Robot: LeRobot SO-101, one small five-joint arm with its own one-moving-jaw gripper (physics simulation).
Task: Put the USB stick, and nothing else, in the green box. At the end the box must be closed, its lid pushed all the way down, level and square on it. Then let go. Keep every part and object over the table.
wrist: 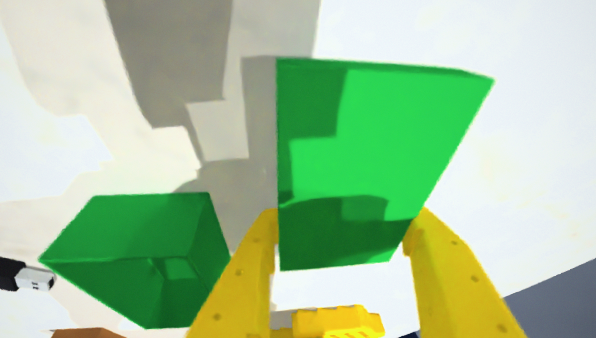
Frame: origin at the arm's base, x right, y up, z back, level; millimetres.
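Seen in the pictures: hand, its tool point: [278, 220]; arm's base, origin of its link: [300, 323].
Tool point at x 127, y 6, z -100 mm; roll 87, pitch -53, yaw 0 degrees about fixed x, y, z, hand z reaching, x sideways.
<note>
Offsets run from my tool point to a thing's top centre. "*": to the spot under its first point. Level surfaces: height alone.
My gripper [346, 231] is shut on the green lid, with one jaw at each side of its near end. The green lid @(dx +26, dy +11, dz +8 mm) [380, 135] is held in the centre of the wrist view, its broad face towards the camera, and hides what is behind it. The green box @(dx -41, dy +16, dz -24 mm) [142, 225] is open, to the left of the left jaw and apart from the lid. Part of its inside shows; no object is seen in that part. The USB stick @(* dx -93, dy -1, dz -75 mm) [35, 278] lies outside the box, at the left edge of the view, with its metal plug towards the box's left corner.
The top of an orange-brown block @(* dx -195, dy -3, dz -57 mm) [82, 333] shows at the bottom left. A yellow part [345, 322], apparently of the robot, shows at the bottom between the jaws. The pale table @(dy -6 mm) [530, 165] ends at a slanting edge at the lower right, with a dark grey area [565, 300] beyond.
</note>
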